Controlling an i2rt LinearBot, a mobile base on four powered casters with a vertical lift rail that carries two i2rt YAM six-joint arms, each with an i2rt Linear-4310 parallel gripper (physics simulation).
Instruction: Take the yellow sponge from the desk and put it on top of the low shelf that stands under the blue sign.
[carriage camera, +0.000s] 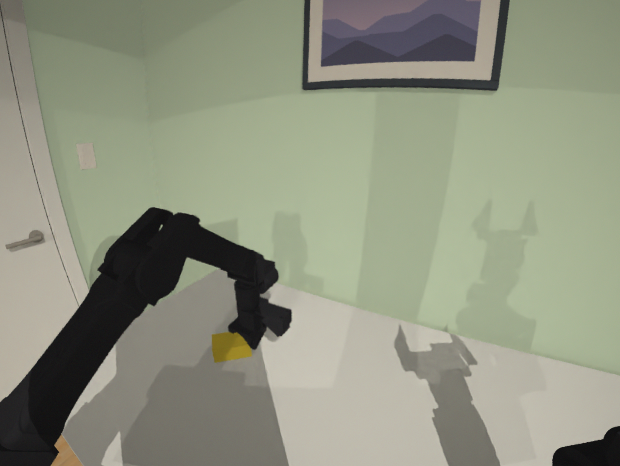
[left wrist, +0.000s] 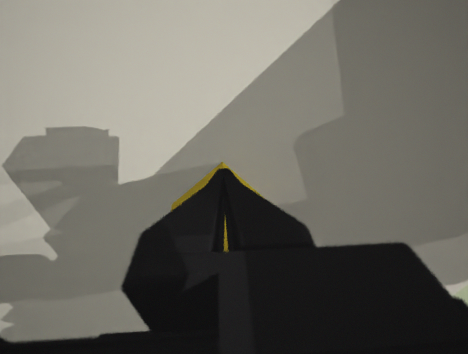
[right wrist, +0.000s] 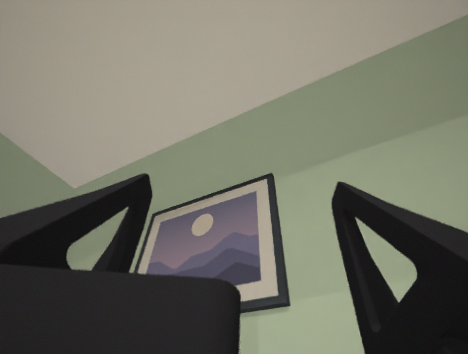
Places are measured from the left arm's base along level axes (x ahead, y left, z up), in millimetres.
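Pixels of known places: left gripper, fingertip midpoint: (carriage camera: 253, 348) (left wrist: 223, 177); right gripper, fingertip midpoint: (right wrist: 241, 188).
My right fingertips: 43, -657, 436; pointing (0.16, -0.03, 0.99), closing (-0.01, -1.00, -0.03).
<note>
For each thing: its top centre in the pictures, then the offset to it from my right fingertips, as dx, dy, dz. "pt": a spot on its surface instead. Level surfaces: height alone.
- yellow sponge, top centre: (carriage camera: 230, 339) +408, +528, -531
- white desk top, surface height: dz -576
- white door with a handle, surface spot: (carriage camera: 24, 240) pt +628, +1439, -365
The yellow sponge (carriage camera: 230, 347) lies on the white desk top (carriage camera: 380, 391), near its left part. My left gripper (carriage camera: 248, 339) points down at the sponge's right end and its fingers are shut together. In the left wrist view the shut fingers (left wrist: 223, 171) cover nearly all of the sponge; only thin yellow edges (left wrist: 192, 194) show around the tips and through the slit between them. My right gripper (right wrist: 241, 188) is open and empty, pointing up at the wall. The low shelf and the blue sign are not in view.
A green wall (carriage camera: 350, 201) runs along the desk's far edge, with a framed mountain picture (carriage camera: 402, 42) high up. A white door with a handle (carriage camera: 24, 240) stands at the left. Part of my right arm (carriage camera: 591, 448) shows at the lower right corner.
</note>
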